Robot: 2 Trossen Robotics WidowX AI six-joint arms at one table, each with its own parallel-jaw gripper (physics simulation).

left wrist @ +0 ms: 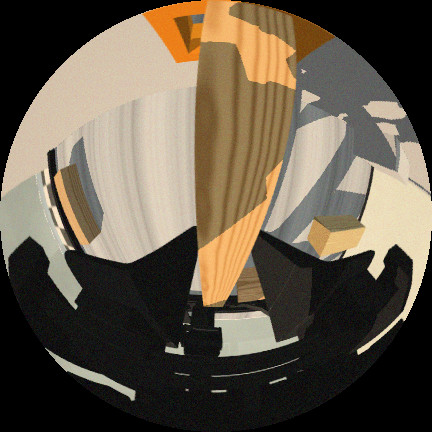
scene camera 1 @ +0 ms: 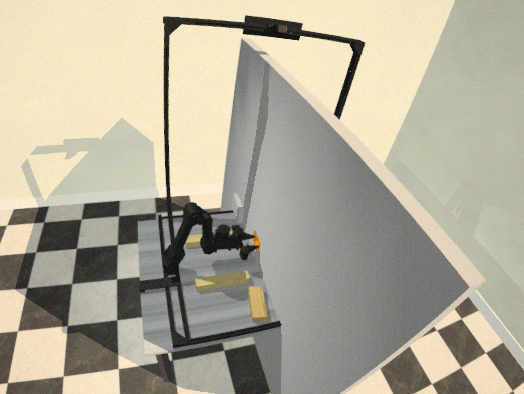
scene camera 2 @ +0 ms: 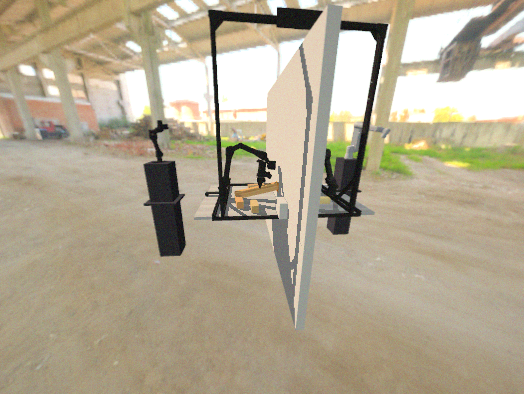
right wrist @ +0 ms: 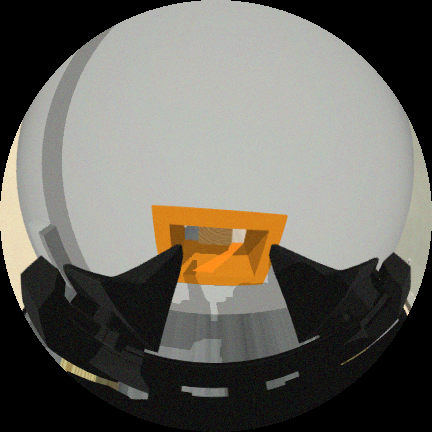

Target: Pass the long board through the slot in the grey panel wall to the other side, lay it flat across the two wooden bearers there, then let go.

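Places are measured from the left arm's base along level axes (x ahead, y left, z up), in metres.
Pixels of known places: left gripper, between the fingertips: [left wrist: 224, 232] [scene camera 2: 259, 187]; right gripper, between the fingertips: [scene camera 1: 256, 241] [right wrist: 227, 250]; left arm's base, origin of its link: [left wrist: 203, 307]; right arm's base, origin of its link: [scene camera 1: 170, 269] [scene camera 2: 331, 193].
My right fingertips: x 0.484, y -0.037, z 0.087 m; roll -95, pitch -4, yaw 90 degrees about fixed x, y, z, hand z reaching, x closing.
Observation:
Ahead of a thing's pixels: the offset from my right fingertips to its top centre. "*": to the spot under its first point.
The long board [scene camera 2: 255, 190] [left wrist: 240, 150] is held by my left gripper [scene camera 2: 260, 186] [left wrist: 224, 232], which is shut on it. The board's far end is at the orange-framed slot @[* 0.021 m right, 0.015 m back, 0.027 m down] [scene camera 1: 257, 241] [left wrist: 165, 30] [right wrist: 220, 212] in the grey panel wall [scene camera 1: 350, 200] [scene camera 2: 290, 125] [right wrist: 225, 125]. In the right wrist view its end grain shows through the slot. My right gripper [scene camera 1: 255, 241] [right wrist: 227, 250] is open and empty, at the slot on the other side. Two pale wooden bearers, one nearer @[0.144 m left, 0.201 m ahead, 0.062 m down] [scene camera 1: 222, 282] and one farther @[0.120 m right, 0.211 m ahead, 0.062 m down] [scene camera 1: 193, 241], lie on that side, the farther partly hidden by the arm.
An orange-tan block @[0.290 m left, 0.072 m ahead, 0.068 m down] [scene camera 1: 258, 303] lies beside the wall on the right arm's side. On the left arm's side lie small wooden blocks @[0.116 m right, 0.355 m back, 0.056 m down] [scene camera 2: 240, 203] @[0.221 m right, 0.248 m back, 0.056 m down] [scene camera 2: 255, 206] @[0.285 m left, 0.199 m back, 0.062 m down] [left wrist: 77, 205] [left wrist: 336, 236]. A black frame [scene camera 1: 167, 125] [scene camera 2: 216, 100] stands around the table. A pale bracket @[* 0.378 m right, 0.084 m back, 0.039 m down] [scene camera 2: 282, 208] stands at the wall's foot.

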